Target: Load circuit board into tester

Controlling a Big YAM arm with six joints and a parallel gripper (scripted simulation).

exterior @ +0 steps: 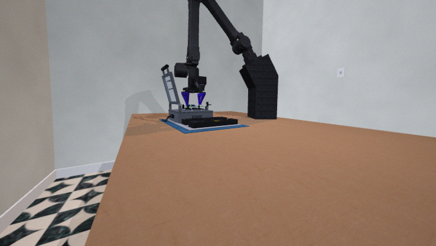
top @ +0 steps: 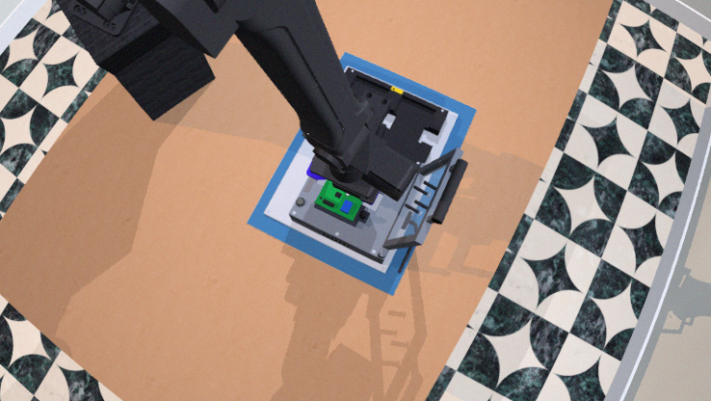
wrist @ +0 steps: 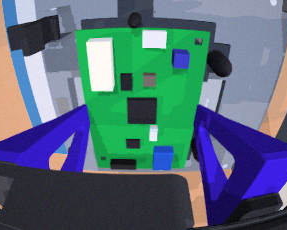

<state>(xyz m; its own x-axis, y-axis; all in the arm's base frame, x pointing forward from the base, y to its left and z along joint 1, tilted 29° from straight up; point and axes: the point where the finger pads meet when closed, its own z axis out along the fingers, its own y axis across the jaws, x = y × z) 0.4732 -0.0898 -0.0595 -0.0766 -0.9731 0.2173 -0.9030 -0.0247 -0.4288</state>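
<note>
My gripper is now right at the green circuit board. From my hand the other things lie so: black plate 1 cm ahead, 2 cm below; then tester 4 cm ahead, 3 cm to the left, 3 cm above; then dark latch hook 5 cm behind, 6 cm to the left.
</note>
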